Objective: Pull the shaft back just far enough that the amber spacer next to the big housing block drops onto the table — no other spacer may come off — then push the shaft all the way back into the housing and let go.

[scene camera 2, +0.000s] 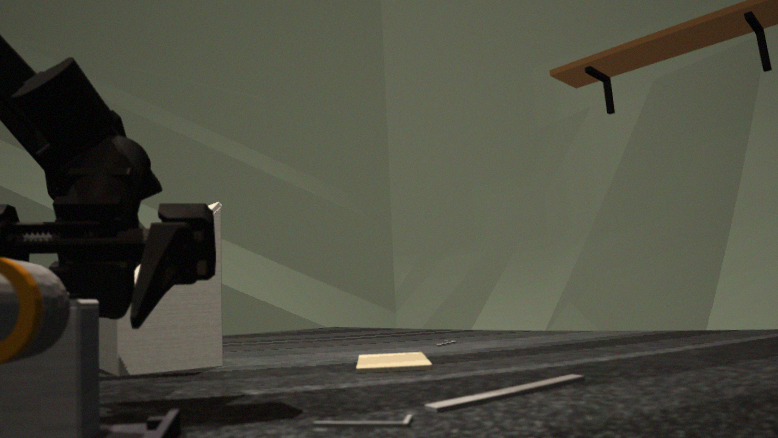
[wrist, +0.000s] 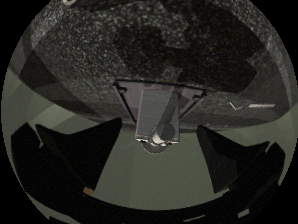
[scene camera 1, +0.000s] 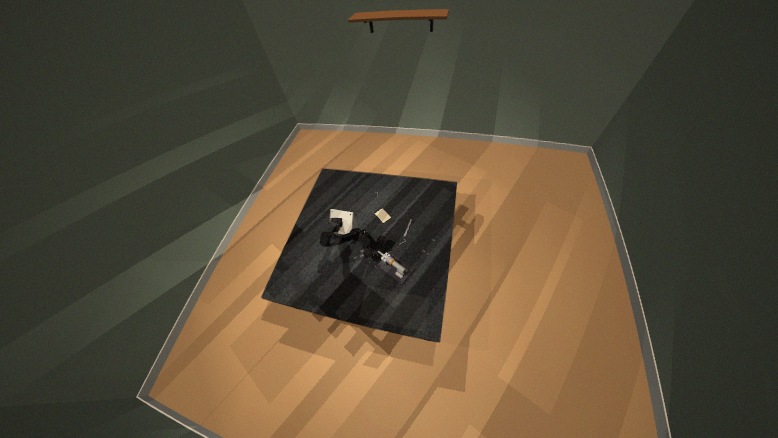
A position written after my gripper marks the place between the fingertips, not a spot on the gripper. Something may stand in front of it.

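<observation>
My gripper (scene camera 2: 60, 326) (wrist: 161, 125): open, holding nothing. Grey block (scene camera 2: 61, 385). Tan flat plate (scene camera 2: 410, 361).
</observation>
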